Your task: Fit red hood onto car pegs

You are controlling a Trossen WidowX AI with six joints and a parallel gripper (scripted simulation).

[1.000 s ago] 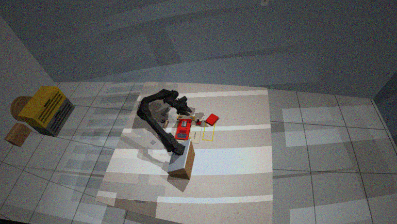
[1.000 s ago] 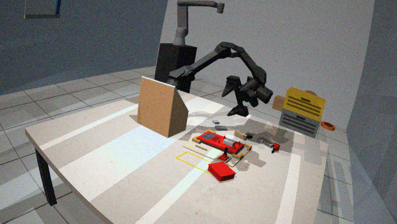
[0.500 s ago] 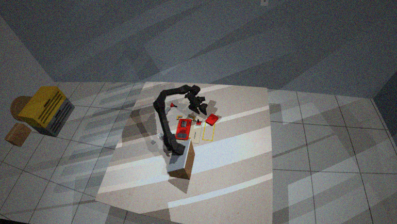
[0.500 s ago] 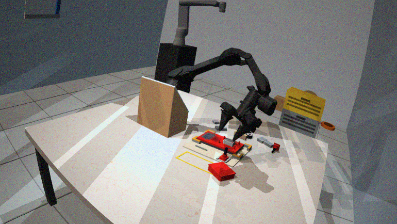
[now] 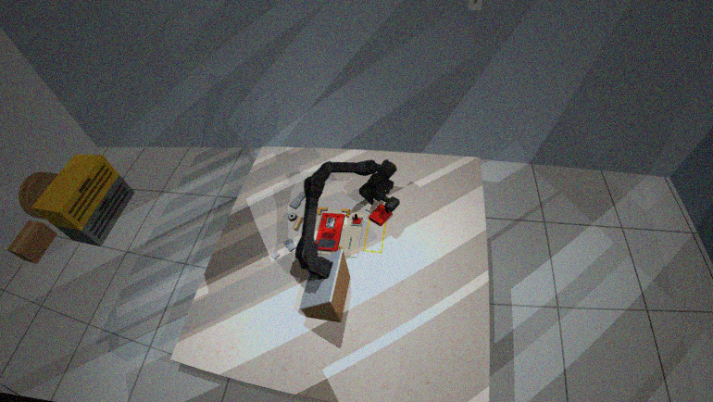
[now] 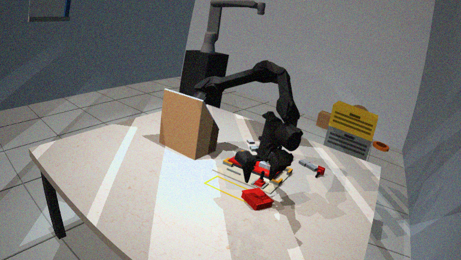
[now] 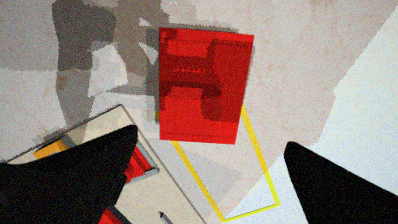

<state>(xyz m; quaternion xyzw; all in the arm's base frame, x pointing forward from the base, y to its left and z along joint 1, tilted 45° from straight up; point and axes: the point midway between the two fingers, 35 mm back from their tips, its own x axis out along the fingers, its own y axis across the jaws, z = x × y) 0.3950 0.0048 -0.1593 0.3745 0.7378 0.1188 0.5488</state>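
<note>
Now: gripper tip 60 mm above the hood and 10 mm short of it. Round my gripper tip: tan block (380 mm to the left, 110 mm behind, 70 mm below); engine block (220 mm to the left, 90 mm behind, 50 mm below); jig (200 mm to the left, 110 mm behind, 70 mm below).
</note>
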